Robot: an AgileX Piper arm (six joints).
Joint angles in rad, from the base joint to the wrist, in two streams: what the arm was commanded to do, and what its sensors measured. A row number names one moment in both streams.
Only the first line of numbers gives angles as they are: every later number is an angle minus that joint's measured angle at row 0.
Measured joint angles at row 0: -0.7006, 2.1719, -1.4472, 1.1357, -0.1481, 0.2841
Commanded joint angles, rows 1 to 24: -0.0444, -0.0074, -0.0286, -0.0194, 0.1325, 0.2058; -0.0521, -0.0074, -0.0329, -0.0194, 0.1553, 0.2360; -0.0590, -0.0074, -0.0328, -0.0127, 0.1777, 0.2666; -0.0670, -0.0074, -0.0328, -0.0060, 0.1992, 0.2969; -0.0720, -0.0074, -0.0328, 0.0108, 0.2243, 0.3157; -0.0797, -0.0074, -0.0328, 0.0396, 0.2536, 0.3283; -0.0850, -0.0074, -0.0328, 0.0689, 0.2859, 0.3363; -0.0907, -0.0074, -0.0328, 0.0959, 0.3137, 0.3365; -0.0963, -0.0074, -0.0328, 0.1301, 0.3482, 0.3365; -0.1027, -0.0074, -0.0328, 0.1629, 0.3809, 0.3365; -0.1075, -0.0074, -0.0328, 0.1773, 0.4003, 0.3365; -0.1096, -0.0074, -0.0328, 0.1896, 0.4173, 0.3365; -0.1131, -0.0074, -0.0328, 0.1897, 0.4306, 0.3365; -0.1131, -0.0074, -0.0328, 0.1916, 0.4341, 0.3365; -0.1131, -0.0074, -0.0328, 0.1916, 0.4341, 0.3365; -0.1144, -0.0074, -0.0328, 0.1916, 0.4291, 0.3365; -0.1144, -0.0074, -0.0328, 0.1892, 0.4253, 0.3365; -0.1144, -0.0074, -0.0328, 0.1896, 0.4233, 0.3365; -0.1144, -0.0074, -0.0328, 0.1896, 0.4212, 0.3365; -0.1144, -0.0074, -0.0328, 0.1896, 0.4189, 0.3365; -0.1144, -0.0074, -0.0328, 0.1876, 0.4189, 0.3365; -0.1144, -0.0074, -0.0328, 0.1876, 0.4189, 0.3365; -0.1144, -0.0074, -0.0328, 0.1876, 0.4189, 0.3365; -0.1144, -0.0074, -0.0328, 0.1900, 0.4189, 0.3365
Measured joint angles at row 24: -0.1060, 0.0000, -0.0222, 0.1889, 0.4180, 0.3463
